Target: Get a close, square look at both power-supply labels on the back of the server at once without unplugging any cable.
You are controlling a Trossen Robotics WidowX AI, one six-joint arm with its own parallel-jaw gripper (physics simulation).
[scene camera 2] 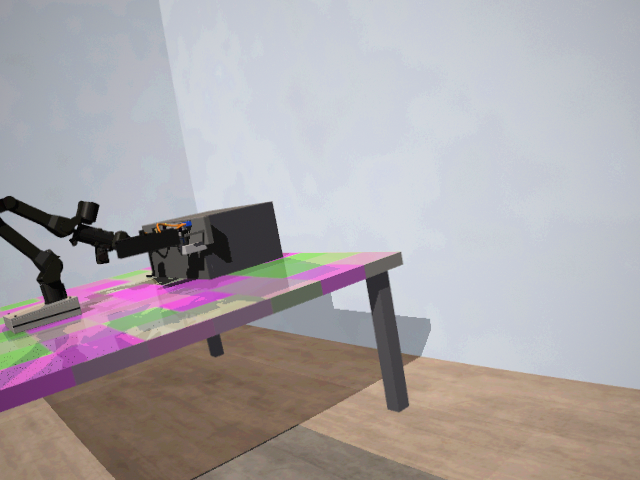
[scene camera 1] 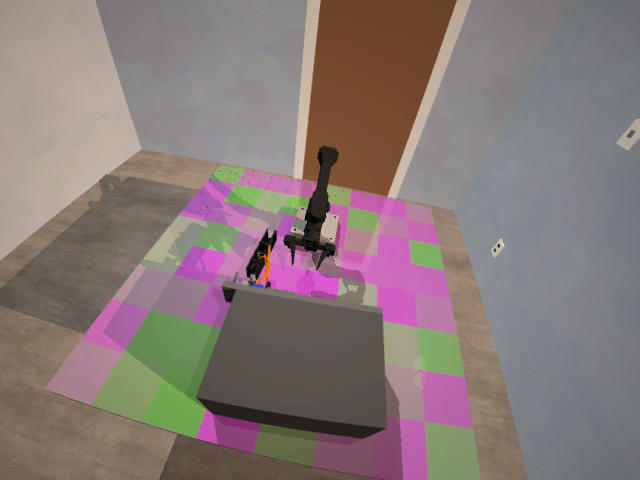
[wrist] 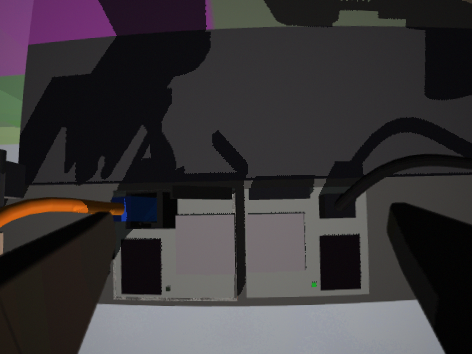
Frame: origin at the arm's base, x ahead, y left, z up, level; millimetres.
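Seen in the pictures: gripper, between the fingertips: [scene camera 1: 304, 268] [wrist: 252, 222]; arm's base, origin of its link: [scene camera 2: 55, 300].
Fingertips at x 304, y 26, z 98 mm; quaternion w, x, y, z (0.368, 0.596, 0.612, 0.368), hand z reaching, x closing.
Offsets run from my fingertips to a thing's top centre. "spot": to the spot under its first point.
The dark grey server [scene camera 1: 299, 356] [scene camera 2: 248, 242] [wrist: 295, 100] stands on the table. In the wrist view, its back shows two pale power supplies side by side. Their blank-looking pinkish labels, the left label {spot: dx +140, dy -23, dz +17 mm} [wrist: 205, 245] and the right label {spot: dx +146, dy +25, dz +15 mm} [wrist: 276, 241], both show uncovered, nearly level and below the middle; no text is legible. A blue plug {dx +138, dy -68, dz +0 mm} [wrist: 142, 209] on an orange cable {spot: dx +81, dy -104, dz -9 mm} [wrist: 50, 206] sits at the left supply. A black cable {spot: dx +110, dy +119, dz -35 mm} [wrist: 425, 160] enters the right supply, which has a green light {spot: dx +145, dy +51, dz +46 mm} [wrist: 314, 284]. My gripper [scene camera 1: 305, 266] [wrist: 252, 222] is open and empty, facing the back, with fingers either side of the supplies.
A black cable arm [scene camera 1: 260, 255] [scene camera 2: 147, 243] with orange cables juts from the server's back, beside my gripper. A grey bracket {spot: dx +124, dy -189, dz -36 mm} [scene camera 2: 194, 249] sticks out near its end. The chequered table [scene camera 1: 442, 351] [scene camera 2: 294, 297] carries the server and my arm's base.
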